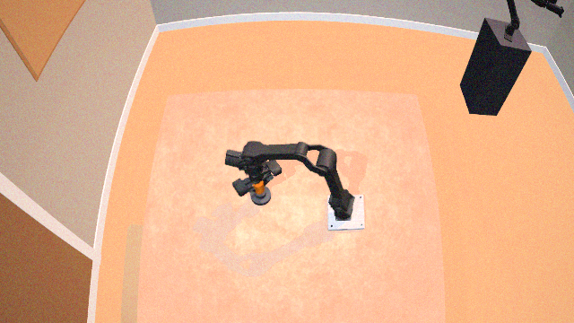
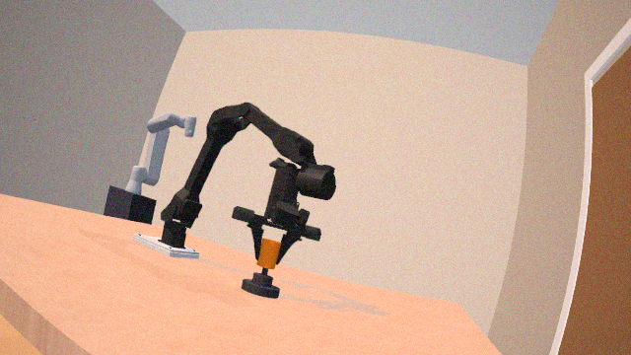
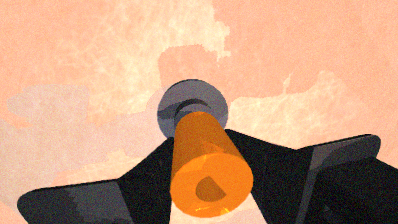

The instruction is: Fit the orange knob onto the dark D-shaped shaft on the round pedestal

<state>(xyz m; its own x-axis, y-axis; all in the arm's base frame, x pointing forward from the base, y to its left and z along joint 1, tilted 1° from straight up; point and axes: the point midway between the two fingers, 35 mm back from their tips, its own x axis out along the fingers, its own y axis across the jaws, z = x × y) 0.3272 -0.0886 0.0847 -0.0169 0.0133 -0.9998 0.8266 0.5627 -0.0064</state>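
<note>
Now: the orange knob 2 cm above my gripper tip. Round my gripper tip: round dark pedestal: 4 cm below.
</note>
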